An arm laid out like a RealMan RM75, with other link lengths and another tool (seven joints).
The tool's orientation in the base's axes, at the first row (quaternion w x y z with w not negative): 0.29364 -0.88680 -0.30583 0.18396
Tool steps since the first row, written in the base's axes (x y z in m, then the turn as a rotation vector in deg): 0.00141 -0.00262 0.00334 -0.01 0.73 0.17; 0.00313 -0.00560 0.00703 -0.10 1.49 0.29; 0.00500 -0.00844 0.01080 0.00 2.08 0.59; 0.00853 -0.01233 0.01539 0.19 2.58 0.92; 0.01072 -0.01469 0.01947 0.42 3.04 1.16; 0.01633 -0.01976 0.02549 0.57 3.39 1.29; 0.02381 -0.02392 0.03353 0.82 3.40 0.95; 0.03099 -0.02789 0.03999 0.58 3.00 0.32; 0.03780 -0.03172 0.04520 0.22 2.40 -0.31; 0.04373 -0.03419 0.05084 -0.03 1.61 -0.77
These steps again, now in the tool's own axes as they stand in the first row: -0.00114 0.00018 -0.00432 0.44 -0.58 0.17; -0.00234 0.00049 -0.00921 0.85 -1.18 0.44; -0.00335 0.00074 -0.01418 1.27 -1.71 0.40; -0.00392 0.00186 -0.02104 1.68 -2.15 0.26; -0.00442 0.00173 -0.02622 2.12 -2.50 0.15; -0.00442 0.00361 -0.03570 2.44 -2.74 0.12; -0.00273 0.00443 -0.04729 2.68 -2.42 0.25; -0.00091 0.00600 -0.05745 2.34 -1.87 0.69; 0.00091 0.00811 -0.06642 1.77 -1.25 1.10; 0.00289 0.00870 -0.07471 1.14 -0.56 1.26
